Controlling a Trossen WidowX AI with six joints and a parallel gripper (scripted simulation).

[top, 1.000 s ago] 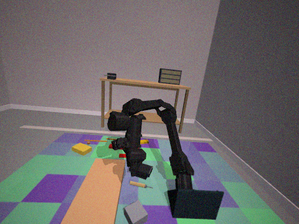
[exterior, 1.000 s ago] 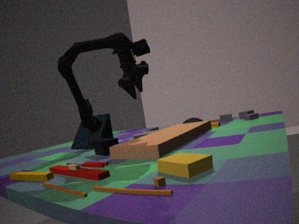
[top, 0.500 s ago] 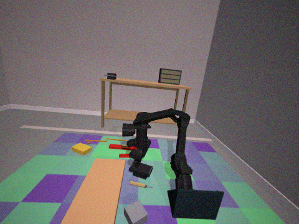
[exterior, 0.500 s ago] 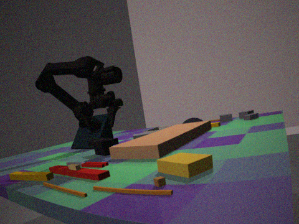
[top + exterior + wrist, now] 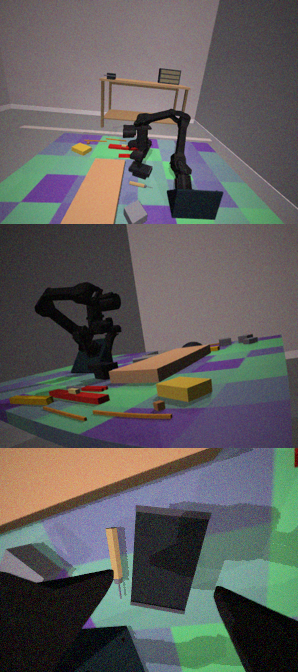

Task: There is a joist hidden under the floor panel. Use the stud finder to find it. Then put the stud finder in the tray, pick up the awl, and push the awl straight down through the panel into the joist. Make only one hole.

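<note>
Now: gripper tip 7 cm above the stud finder, 1 cm to the right of it and 1 cm past it. Also, from my gripper tip: yellow block 40 cm ahead, 24 cm to the right, 7 cm below; awl 8 cm to the left, 8 cm below, 1 cm behind.
</note>
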